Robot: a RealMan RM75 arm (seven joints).
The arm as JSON. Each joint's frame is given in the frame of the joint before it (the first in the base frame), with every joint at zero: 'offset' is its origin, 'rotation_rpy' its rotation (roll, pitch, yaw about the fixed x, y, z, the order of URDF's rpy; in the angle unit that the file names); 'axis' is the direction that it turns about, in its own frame. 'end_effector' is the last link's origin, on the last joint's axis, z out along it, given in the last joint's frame.
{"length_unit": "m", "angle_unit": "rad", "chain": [
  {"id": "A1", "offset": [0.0, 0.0, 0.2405], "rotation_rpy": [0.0, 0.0, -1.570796], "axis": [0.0, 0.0, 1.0]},
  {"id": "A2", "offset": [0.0, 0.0, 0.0], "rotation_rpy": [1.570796, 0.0, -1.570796], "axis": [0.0, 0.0, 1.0]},
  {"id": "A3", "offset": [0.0, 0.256, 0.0], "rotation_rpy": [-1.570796, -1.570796, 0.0], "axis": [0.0, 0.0, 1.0]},
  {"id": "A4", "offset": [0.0, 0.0, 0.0], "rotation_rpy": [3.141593, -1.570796, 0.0], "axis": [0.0, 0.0, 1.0]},
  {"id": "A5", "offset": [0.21, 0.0, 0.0], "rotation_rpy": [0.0, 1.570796, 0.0], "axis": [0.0, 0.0, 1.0]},
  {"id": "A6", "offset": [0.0, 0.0, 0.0], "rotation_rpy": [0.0, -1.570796, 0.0], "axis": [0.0, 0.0, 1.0]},
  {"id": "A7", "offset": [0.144, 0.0, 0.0], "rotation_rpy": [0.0, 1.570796, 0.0], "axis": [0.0, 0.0, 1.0]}
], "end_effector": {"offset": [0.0, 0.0, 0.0], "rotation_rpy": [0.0, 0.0, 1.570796]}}
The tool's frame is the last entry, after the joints.
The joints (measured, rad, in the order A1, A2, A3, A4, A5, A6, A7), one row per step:
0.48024, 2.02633, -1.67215, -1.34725, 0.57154, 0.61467, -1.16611
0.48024, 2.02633, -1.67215, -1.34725, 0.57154, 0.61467, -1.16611
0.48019, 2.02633, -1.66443, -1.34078, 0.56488, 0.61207, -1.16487
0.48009, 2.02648, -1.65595, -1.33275, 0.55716, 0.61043, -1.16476
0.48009, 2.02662, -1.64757, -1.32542, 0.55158, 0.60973, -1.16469
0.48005, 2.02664, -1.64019, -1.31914, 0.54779, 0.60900, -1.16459
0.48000, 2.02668, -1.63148, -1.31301, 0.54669, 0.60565, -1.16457
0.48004, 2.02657, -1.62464, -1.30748, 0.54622, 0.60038, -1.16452
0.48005, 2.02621, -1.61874, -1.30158, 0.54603, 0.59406, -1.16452
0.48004, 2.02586, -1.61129, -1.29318, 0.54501, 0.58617, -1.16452
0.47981, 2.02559, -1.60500, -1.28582, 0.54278, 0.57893, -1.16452
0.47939, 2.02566, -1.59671, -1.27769, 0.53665, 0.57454, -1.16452
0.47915, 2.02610, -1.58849, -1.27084, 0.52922, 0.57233, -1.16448
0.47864, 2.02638, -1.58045, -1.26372, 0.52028, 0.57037, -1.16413
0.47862, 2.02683, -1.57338, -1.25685, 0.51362, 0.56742, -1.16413
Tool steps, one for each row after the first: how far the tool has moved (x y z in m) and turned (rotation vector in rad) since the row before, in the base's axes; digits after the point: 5 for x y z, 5 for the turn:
0.00000, 0.00000, 0.00000, 0.00000, 0.00000, 0.00000
0.00286, 0.00138, 0.00179, 0.00805, -0.00300, -0.00739
0.00357, 0.00136, 0.00172, 0.00745, -0.00520, -0.00881
0.00326, 0.00119, 0.00160, 0.00618, -0.00338, -0.00893
0.00278, 0.00099, 0.00142, 0.00526, -0.00187, -0.00792
0.00245, 0.00123, 0.00188, 0.00760, 0.00208, -0.00736
0.00189, 0.00115, 0.00164, 0.00770, 0.00255, -0.00497
0.00189, 0.00112, 0.00150, 0.00767, 0.00238, -0.00436
0.00274, 0.00136, 0.00177, 0.00941, 0.00207, -0.00630
0.00253, 0.00115, 0.00157, 0.00859, 0.00053, -0.00524
0.00347, 0.00110, 0.00180, 0.00835, -0.00307, -0.00799
0.00319, 0.00093, 0.00168, 0.00709, -0.00429, -0.00769
0.00352, 0.00083, 0.00169, 0.00698, -0.00583, -0.00824
0.00289, 0.00080, 0.00138, 0.00638, -0.00386, -0.00668

